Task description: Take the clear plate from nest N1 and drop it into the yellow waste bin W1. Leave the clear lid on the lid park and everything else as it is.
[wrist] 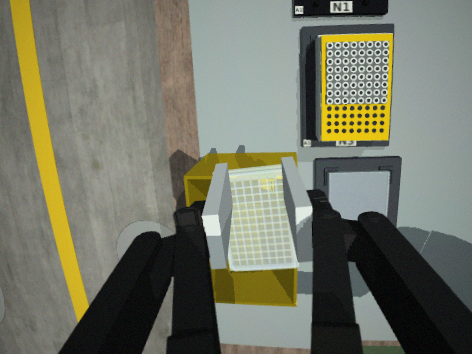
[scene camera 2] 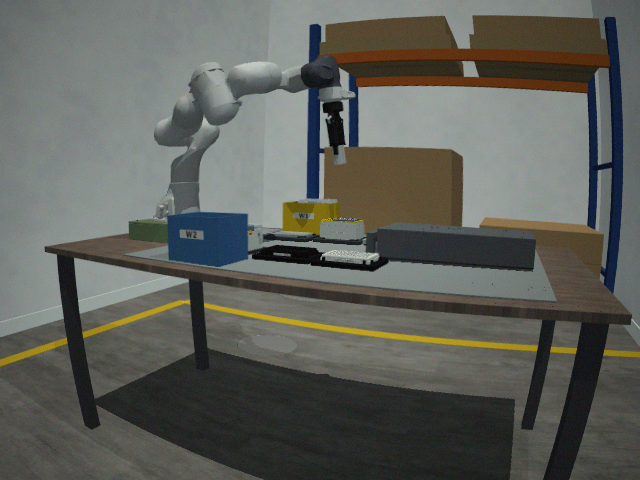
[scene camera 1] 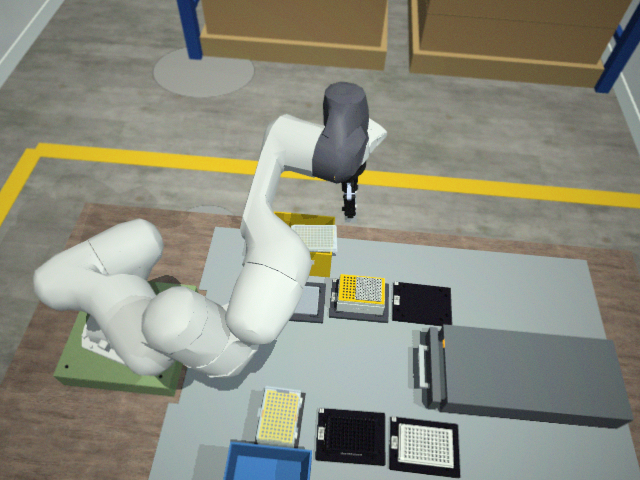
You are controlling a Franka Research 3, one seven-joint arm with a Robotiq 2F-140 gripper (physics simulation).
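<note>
The clear plate lies across the top of the yellow bin W1, over its opening, with open bin showing at both ends in the wrist view. My gripper is partly open and empty, high above the plate and apart from it. Nest N1 is a black nest with no plate on it. The clear lid sits on the dark grey lid park, partly hidden by the arm in scene camera 1.
A yellow tip rack stands on nest N3, between N1 and the lid park. A grey drawer unit, a blue bin W2, another rack and a white plate stand further forward.
</note>
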